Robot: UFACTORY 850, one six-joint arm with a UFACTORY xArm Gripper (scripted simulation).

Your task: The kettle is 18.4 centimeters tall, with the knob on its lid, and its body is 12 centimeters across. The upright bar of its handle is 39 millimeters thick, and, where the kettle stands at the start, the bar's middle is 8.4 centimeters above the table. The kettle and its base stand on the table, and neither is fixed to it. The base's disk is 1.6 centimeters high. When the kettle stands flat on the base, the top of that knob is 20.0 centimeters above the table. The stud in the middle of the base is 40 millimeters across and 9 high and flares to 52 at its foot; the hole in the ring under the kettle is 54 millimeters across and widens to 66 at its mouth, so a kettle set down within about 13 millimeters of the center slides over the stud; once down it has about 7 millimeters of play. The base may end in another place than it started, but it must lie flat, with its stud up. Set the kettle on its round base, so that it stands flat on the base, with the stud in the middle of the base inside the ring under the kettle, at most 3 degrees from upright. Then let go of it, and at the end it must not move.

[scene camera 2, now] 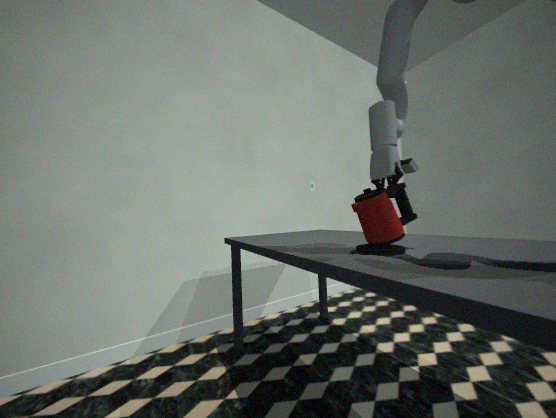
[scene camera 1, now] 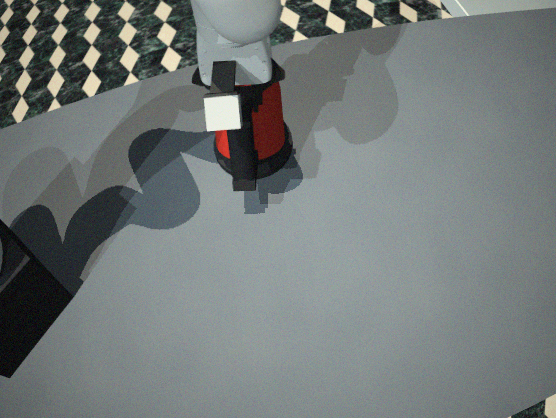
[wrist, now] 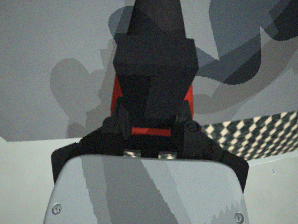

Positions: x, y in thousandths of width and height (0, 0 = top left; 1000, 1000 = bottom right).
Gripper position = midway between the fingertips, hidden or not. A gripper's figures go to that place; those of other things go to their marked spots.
My gripper (scene camera 1: 436, 255) is 74 cm from the lens. A round black base (scene camera 1: 479, 406): 86 cm from the lens.
